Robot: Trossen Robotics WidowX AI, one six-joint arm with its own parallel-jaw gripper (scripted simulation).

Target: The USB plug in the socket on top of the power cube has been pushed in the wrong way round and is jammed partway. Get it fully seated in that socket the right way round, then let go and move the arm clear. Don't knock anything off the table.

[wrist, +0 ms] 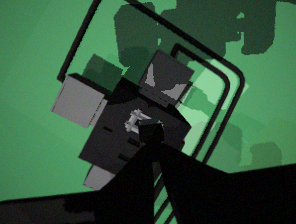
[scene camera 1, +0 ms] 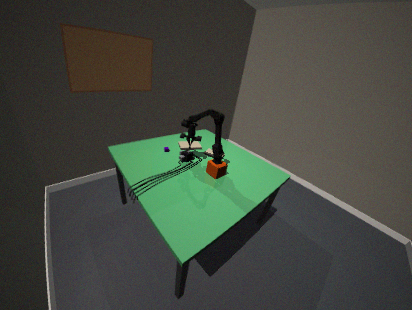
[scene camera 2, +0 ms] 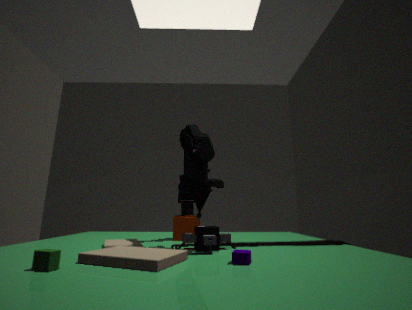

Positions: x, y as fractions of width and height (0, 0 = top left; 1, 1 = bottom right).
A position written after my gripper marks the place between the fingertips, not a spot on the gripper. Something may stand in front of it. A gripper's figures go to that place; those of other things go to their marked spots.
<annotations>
My gripper (wrist: 0.52, 0.68) is 0.11 m from the lens. A dark USB plug (wrist: 0.51, 0.60): 0.12 m from the lens. A dark power cube (wrist: 0.37, 0.65) is 0.17 m from the lens. The marked spots on the dark power cube and the dark USB plug are 0.06 m apart.
</annotations>
